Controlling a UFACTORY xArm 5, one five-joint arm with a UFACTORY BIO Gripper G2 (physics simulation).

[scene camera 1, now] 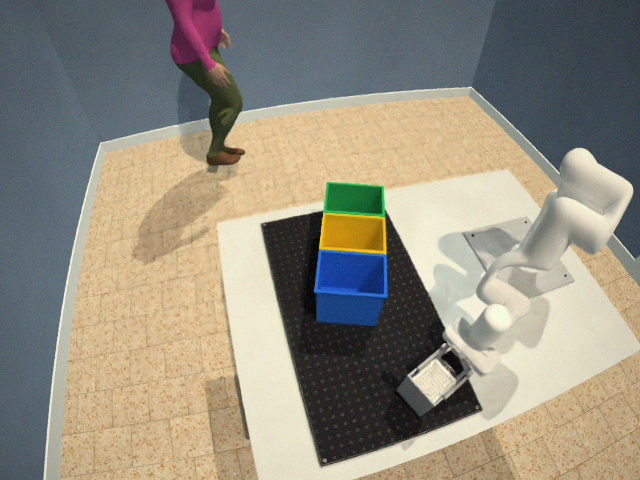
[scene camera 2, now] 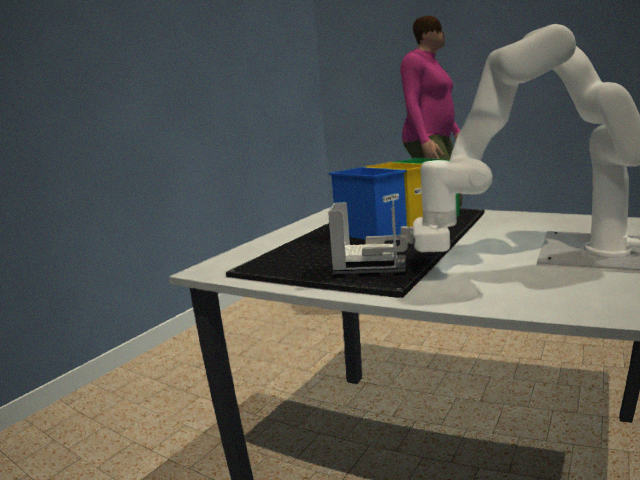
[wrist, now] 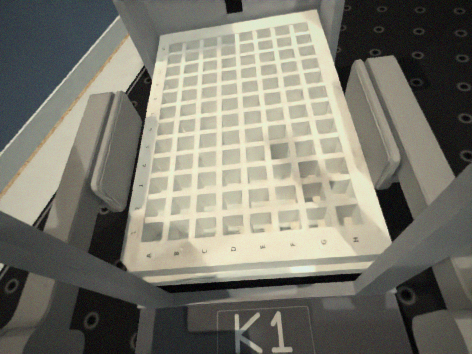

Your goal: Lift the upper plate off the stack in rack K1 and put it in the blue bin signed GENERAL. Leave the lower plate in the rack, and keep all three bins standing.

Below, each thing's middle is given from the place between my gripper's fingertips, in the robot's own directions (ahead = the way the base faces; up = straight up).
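The blue bin (scene camera 1: 350,287) is 17 cm ahead of my hand, 28 cm to the right of it and 4 cm above it. As for the black plate (wrist: 339,277), it is 3 cm below my hand. The yellow bin (scene camera 1: 340,232) is 41 cm to the right of my hand, 14 cm ahead of it and 4 cm above it, and the white plate (scene camera 1: 434,380) is 1 cm below my hand.
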